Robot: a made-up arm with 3 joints.
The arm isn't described. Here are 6 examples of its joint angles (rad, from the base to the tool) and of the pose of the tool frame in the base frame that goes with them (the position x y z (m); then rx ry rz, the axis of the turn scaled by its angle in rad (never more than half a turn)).
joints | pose
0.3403 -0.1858 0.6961 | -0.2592 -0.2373 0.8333 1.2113 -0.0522 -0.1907
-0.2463 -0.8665 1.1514 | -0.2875 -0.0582 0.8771 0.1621 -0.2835 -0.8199
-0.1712 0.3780 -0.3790 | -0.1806 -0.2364 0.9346 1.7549 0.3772 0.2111
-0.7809 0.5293 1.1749 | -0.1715 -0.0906 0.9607 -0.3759 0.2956 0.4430
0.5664 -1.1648 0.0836 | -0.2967 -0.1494 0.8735 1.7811 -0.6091 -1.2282
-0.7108 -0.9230 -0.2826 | -0.3110 0.0186 0.8887 1.0568 -0.9317 -0.2767
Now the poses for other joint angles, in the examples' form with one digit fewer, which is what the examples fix.
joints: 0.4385 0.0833 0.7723
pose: -0.230 -0.270 0.802 1.236 0.016 0.087
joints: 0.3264 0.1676 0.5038
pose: -0.219 -0.274 0.828 1.390 0.066 0.170
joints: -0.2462 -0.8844 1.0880
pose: -0.288 -0.055 0.878 0.221 -0.316 -0.828
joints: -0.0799 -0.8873 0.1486
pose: -0.301 -0.088 0.901 1.248 -0.651 -0.697
